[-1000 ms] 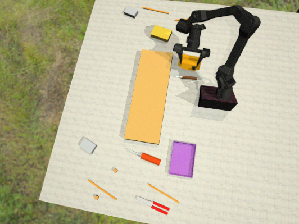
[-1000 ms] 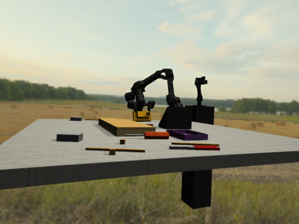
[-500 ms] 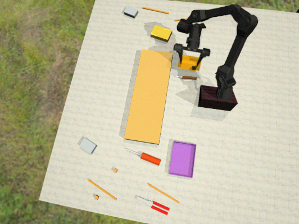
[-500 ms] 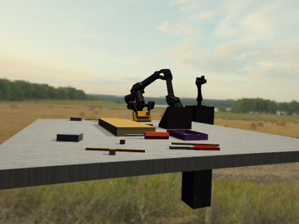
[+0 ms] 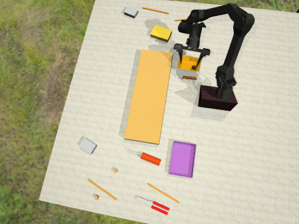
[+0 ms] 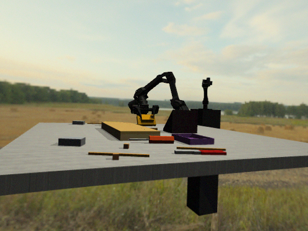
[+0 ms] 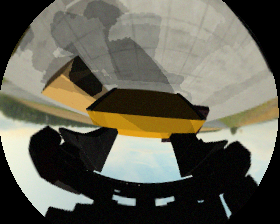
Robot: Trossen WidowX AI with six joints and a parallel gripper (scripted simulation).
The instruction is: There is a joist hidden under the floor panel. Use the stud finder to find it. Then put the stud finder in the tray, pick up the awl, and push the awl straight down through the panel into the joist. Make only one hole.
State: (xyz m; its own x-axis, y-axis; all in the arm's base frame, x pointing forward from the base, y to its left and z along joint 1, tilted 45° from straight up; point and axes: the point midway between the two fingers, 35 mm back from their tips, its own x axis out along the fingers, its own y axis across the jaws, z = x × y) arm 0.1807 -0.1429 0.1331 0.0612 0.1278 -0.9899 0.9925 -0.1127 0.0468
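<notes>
My gripper tip is 2 cm past the yellow stud finder. Also, from my gripper tip: yellow block (23 cm to the right, 18 cm ahead, 6 cm below); then purple tray (49 cm to the left, 7 cm below, 2 cm behind); then awl (7 cm below, 4 cm to the left, 2 cm ahead).
</notes>
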